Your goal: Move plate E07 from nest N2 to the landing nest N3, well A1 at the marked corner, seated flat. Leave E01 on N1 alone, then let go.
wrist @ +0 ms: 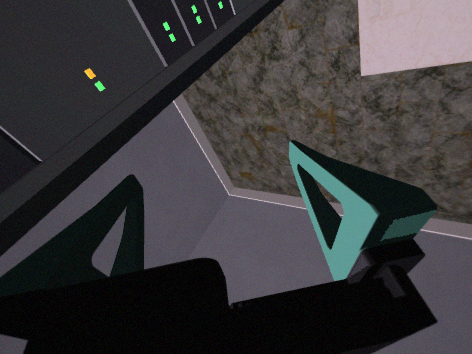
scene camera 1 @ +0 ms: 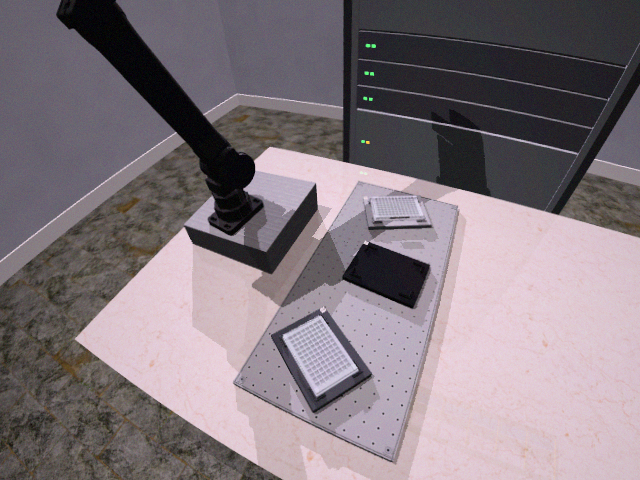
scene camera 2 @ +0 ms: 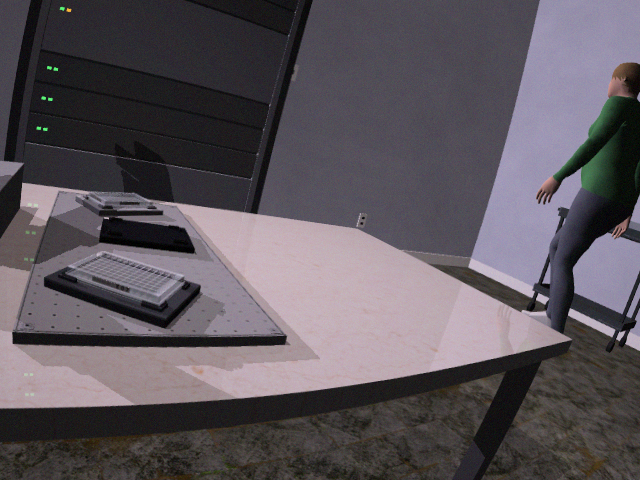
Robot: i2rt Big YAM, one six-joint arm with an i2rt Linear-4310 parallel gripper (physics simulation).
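Note:
My gripper [wrist: 213,164] is open and empty, its teal fingers wide apart in the wrist view, facing the rack, wall and floor; it does not show in the scene views. A clear-white well plate [scene camera 1: 319,355] [scene camera 2: 126,276] sits on the near dark grey nest [scene camera 1: 330,398] [scene camera 2: 82,295]. Another well plate [scene camera 1: 397,207] [scene camera 2: 117,199] sits on the far grey nest [scene camera 1: 398,226] [scene camera 2: 129,212]. Between them, a black nest [scene camera 1: 387,273] [scene camera 2: 147,235] holds no plate and has a white mark at one corner. I cannot read the labels or tell which plate is E07.
The nests stand on a perforated grey board [scene camera 1: 382,338] [scene camera 2: 235,311]. The arm's base stands on a grey block [scene camera 1: 289,193] beside the board. A dark equipment rack [scene camera 1: 350,77] [scene camera 2: 276,118] stands behind the table. A person in green [scene camera 2: 604,139] stands at the right beside a cart.

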